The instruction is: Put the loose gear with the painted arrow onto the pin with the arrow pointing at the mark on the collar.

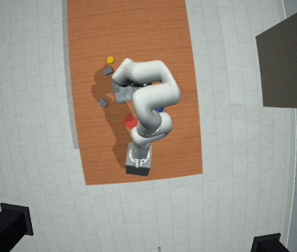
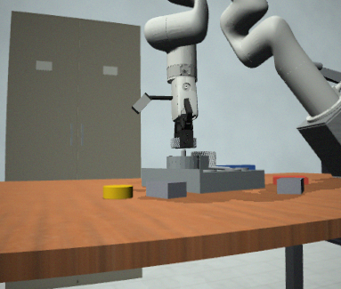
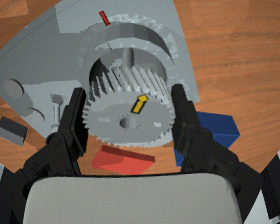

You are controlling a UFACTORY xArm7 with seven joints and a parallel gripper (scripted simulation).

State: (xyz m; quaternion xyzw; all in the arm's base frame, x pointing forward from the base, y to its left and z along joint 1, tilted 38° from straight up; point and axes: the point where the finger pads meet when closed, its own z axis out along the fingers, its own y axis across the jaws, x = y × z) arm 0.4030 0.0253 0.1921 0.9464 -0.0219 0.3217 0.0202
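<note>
Now: the grey gear right at my hand. Round my hand: yellow disc: 170 mm ahead, 210 mm to the left, 100 mm below; then blue block: 190 mm behind, 120 mm to the right, 100 mm below; then red block: 260 mm behind, 40 mm to the left, 100 mm below.
</note>
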